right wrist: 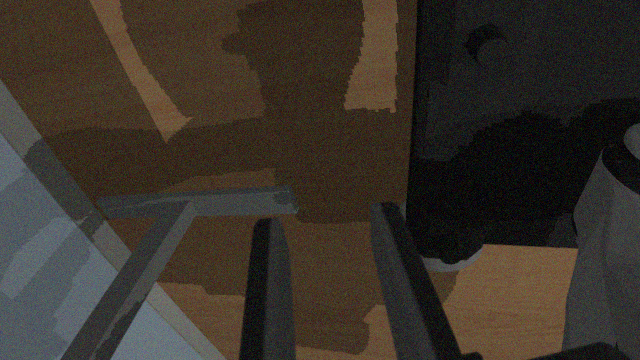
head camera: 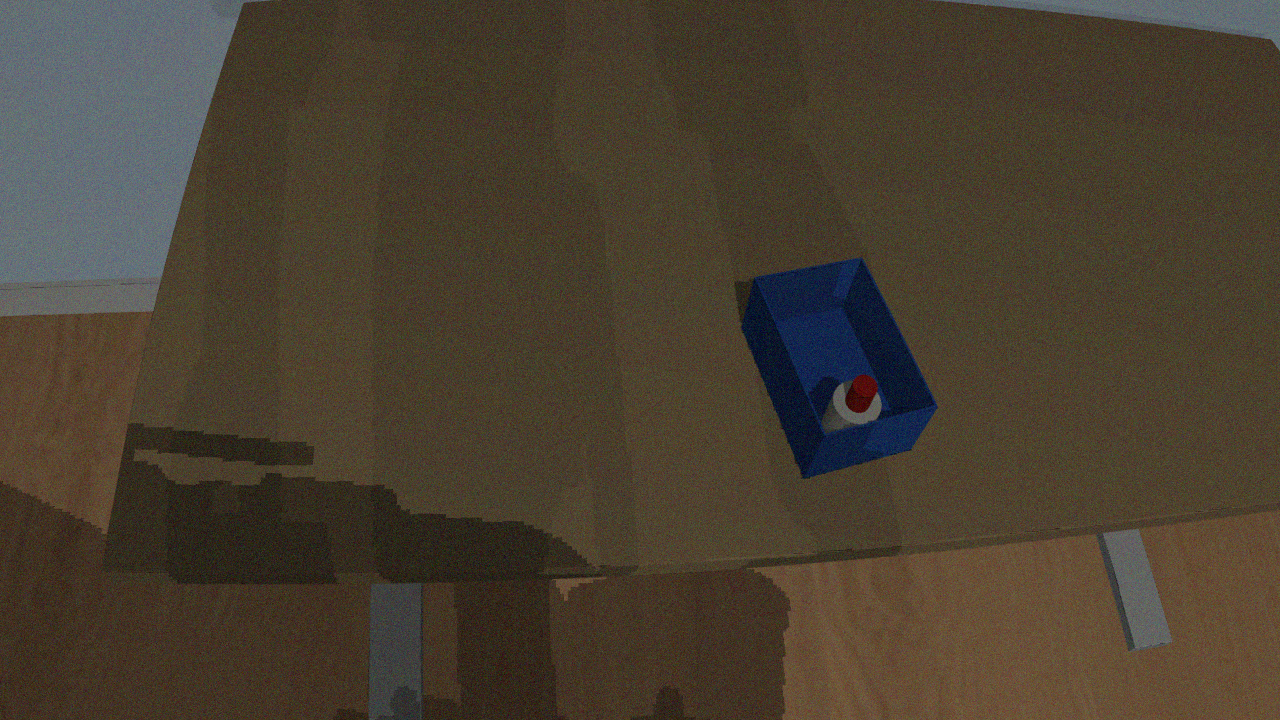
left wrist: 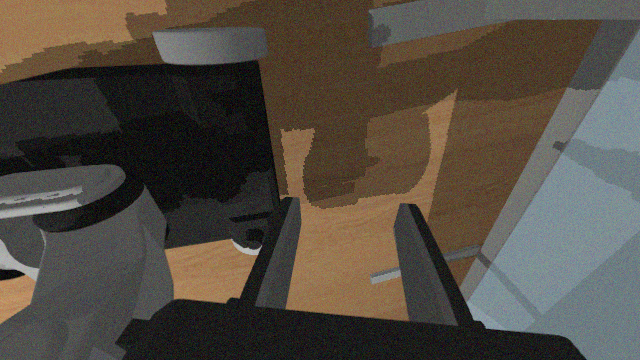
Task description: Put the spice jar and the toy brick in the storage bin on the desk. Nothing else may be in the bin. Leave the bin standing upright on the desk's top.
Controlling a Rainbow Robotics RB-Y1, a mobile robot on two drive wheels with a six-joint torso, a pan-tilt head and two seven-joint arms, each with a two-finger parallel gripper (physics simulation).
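Places are measured from the robot's base along level axes (x ahead, y left, z up), in centimetres.
Where they show: left gripper, between the fingertips: (left wrist: 347, 213); right gripper, between the fingertips: (right wrist: 327, 229).
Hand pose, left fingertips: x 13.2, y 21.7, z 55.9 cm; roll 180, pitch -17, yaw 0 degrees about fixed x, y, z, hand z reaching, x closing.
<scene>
After its pixels a point has its place.
The blue storage bin (head camera: 778, 394) @[y -14.0, x 52.4, z 74.1 cm] stands upright on the desk (head camera: 501, 268) @[y 11.6, x 65.1, z 72.1 cm], right of the middle in the head view. A white jar with a red cap, the spice jar (head camera: 856, 404) @[y -19.2, x 48.4, z 79.9 cm], stands inside the bin at its near end. The toy brick does not show in any view. My left gripper (left wrist: 347, 213) @[y 21.6, x 13.2, z 55.9 cm] is open with floor showing between its fingers. My right gripper (right wrist: 327, 229) @[y -22.5, x 12.6, z 55.7 cm] is open, its fingers partly apart with floor between them. Both grippers are away from the bin, and neither shows in the head view.
Grey desk feet (head camera: 1134, 589) (left wrist: 425, 22) (right wrist: 245, 201) reach out on the wooden floor. The desk's near edge runs across the lower part of the head view. The robot's black base (left wrist: 200, 130) @[y 13.1, x -4.6, z 20.6 cm] (right wrist: 500, 150) @[y -1.1, x -5.2, z 19.1 cm] is beside the grippers. A pale wall (left wrist: 590, 200) @[y -24.8, x 120.5, z 24.8 cm] (right wrist: 30, 240) @[y 31.4, x 113.9, z 23.1 cm] stands beyond the floor.
</scene>
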